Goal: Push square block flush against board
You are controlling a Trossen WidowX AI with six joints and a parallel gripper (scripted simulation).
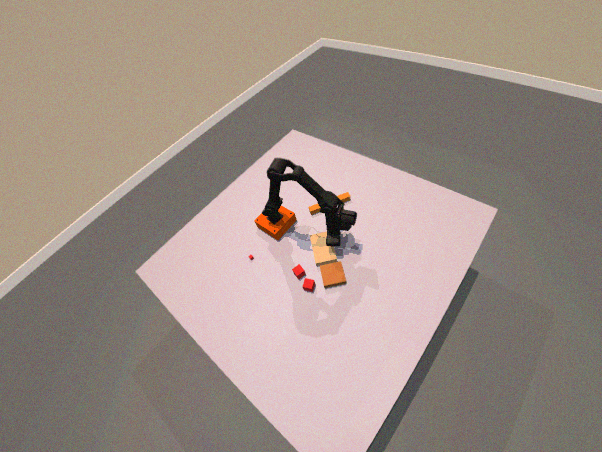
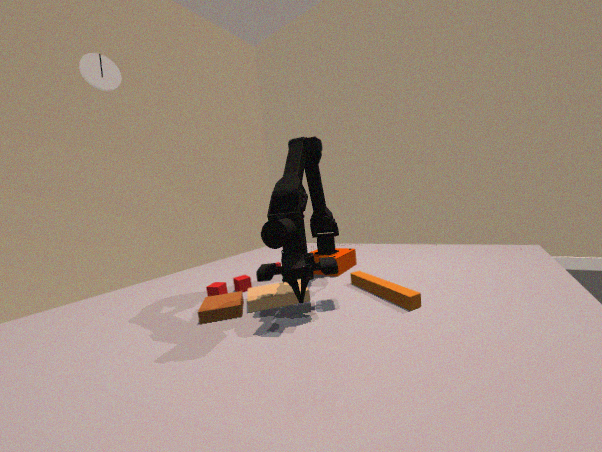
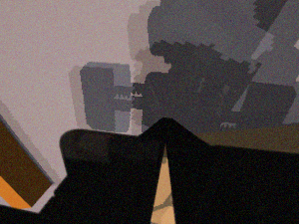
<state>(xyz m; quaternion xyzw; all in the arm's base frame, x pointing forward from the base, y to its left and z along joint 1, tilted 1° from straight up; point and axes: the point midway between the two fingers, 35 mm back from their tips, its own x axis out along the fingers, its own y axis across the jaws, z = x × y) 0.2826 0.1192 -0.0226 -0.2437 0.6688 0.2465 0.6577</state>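
The tan board is 8 cm to the right of my gripper tip and 1 cm above it. Also, from my gripper tip: tiny red cube: 34 cm to the right, 24 cm behind; then long orange bar: 15 cm behind, 14 cm to the left, 1 cm above; then orange-brown square block: 15 cm to the right, 12 cm ahead, 1 cm above.
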